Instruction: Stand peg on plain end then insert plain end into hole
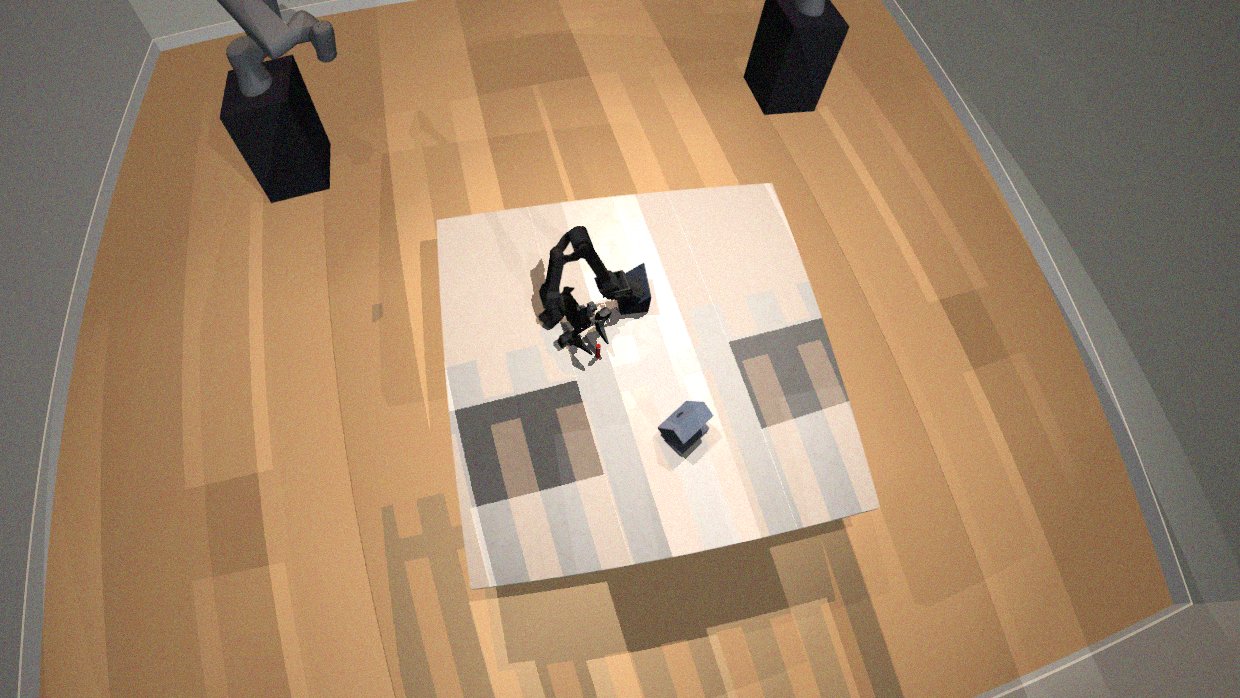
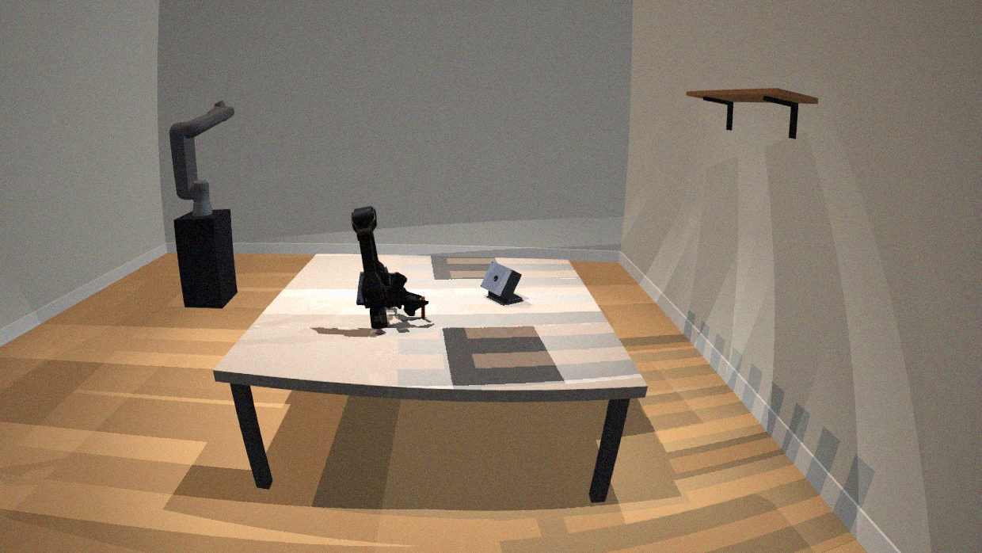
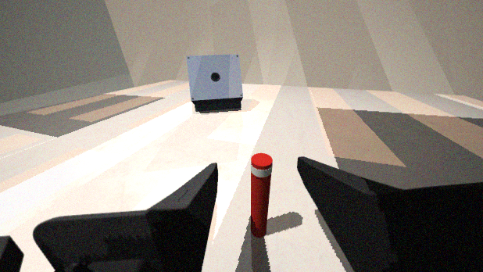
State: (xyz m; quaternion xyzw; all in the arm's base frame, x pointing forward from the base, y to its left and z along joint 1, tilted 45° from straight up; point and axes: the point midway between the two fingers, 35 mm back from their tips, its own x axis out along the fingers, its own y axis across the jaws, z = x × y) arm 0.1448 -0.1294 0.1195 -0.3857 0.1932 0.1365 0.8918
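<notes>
My gripper tip is 1 cm past the red peg and 1 cm above it. Also, from my gripper tip: sloped panel 29 cm ahead, 19 cm to the left, 1 cm above.
</notes>
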